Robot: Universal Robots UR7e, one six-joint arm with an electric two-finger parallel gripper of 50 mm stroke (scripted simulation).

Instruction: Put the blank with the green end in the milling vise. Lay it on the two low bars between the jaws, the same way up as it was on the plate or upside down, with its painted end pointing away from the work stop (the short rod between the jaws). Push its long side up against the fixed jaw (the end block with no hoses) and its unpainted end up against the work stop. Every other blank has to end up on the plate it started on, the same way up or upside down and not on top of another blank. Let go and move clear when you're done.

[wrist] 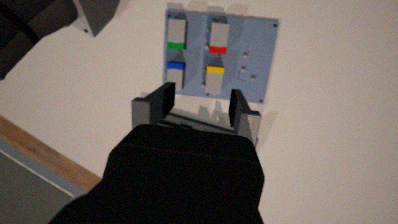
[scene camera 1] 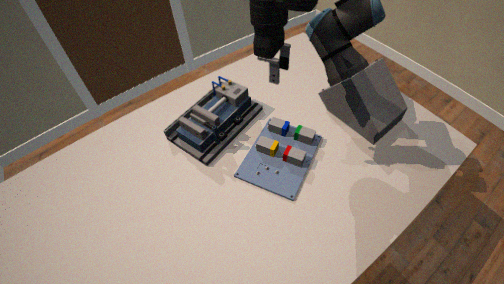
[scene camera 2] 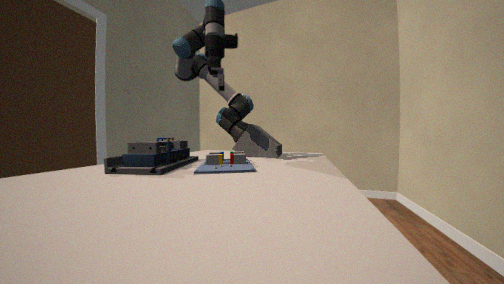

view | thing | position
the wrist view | my gripper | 202, 97
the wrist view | blue-grey plate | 257, 38
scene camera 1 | my gripper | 279, 75
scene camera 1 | blue-grey plate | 286, 183
